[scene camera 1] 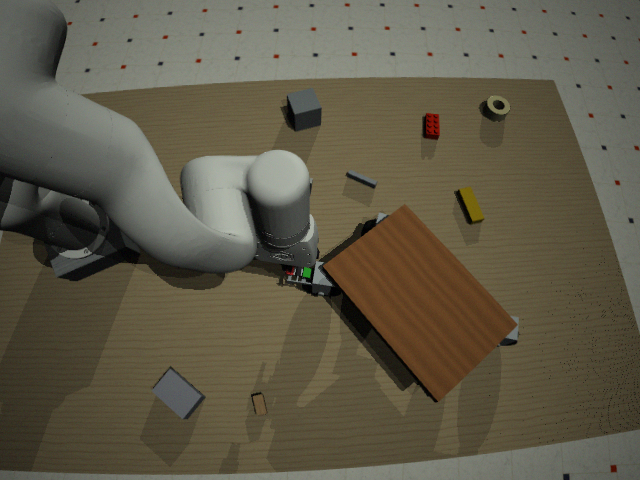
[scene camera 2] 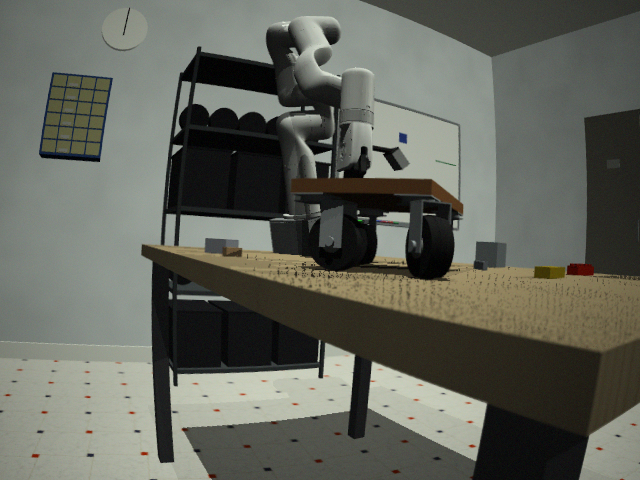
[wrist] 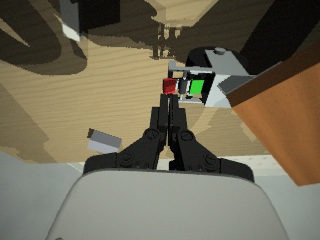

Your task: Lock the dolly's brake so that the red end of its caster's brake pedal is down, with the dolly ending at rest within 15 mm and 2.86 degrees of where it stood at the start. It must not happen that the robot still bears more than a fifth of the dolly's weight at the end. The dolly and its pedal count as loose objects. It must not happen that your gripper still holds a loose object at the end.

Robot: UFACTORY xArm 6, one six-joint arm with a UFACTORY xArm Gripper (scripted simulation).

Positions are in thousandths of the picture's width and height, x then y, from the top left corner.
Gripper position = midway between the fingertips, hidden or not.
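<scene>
There's a grey caster bracket, and you'd find the bracket (scene camera 1: 502,595) (scene camera 2: 580,447) (wrist: 717,306) in those views. I can see a grey cube (scene camera 1: 476,228) as well, though in the wrist view the cube is out of frame. Then I've a view of a grey slab (scene camera 1: 277,820), and of my own gripper (wrist: 527,440).
</scene>
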